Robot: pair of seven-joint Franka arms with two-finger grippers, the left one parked.
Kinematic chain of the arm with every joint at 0, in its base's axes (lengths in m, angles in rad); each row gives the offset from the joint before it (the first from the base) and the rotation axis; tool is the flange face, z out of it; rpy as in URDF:
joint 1: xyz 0 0 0.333 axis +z
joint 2: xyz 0 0 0 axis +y
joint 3: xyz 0 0 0.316 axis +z
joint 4: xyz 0.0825 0 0 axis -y
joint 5: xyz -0.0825 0 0.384 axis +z
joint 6: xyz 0 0 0 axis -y
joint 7: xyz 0.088 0 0 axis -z
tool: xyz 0 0 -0.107 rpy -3.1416 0 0
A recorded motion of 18 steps. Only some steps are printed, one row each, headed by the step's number.
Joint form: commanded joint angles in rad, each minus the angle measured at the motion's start. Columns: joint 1, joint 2, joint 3, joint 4, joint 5, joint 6, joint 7.
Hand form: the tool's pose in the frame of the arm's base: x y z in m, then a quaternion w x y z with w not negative. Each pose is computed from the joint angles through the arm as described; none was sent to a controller.
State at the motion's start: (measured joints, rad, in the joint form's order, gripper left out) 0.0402 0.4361 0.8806 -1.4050 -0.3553 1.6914 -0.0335
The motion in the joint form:
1: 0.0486 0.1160 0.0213 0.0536 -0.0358 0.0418 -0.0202
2: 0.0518 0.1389 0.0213 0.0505 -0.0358 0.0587 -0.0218
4: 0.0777 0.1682 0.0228 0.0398 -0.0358 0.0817 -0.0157
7: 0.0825 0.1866 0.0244 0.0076 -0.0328 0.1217 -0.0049
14: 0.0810 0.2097 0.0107 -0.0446 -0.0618 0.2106 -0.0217
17: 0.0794 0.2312 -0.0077 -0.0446 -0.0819 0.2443 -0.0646
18: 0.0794 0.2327 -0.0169 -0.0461 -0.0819 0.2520 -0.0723
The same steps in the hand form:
1: 0.4999 0.4634 0.4946 0.02299 -0.87255 -0.48795 -0.00530
2: 0.5024 0.4669 0.4824 0.03085 -0.87114 -0.49006 -0.00110
4: 0.4927 0.4833 0.4642 0.04036 -0.86495 -0.50018 0.00699
7: 0.4866 0.4915 0.4444 0.04924 -0.86318 -0.50234 0.01216
14: 0.4889 0.4946 0.4139 0.05015 -0.85594 -0.51463 -0.00025
17: 0.5016 0.4896 0.4003 0.04861 -0.84803 -0.52763 -0.00906
18: 0.5052 0.4871 0.3971 0.04777 -0.84788 -0.52794 -0.01035

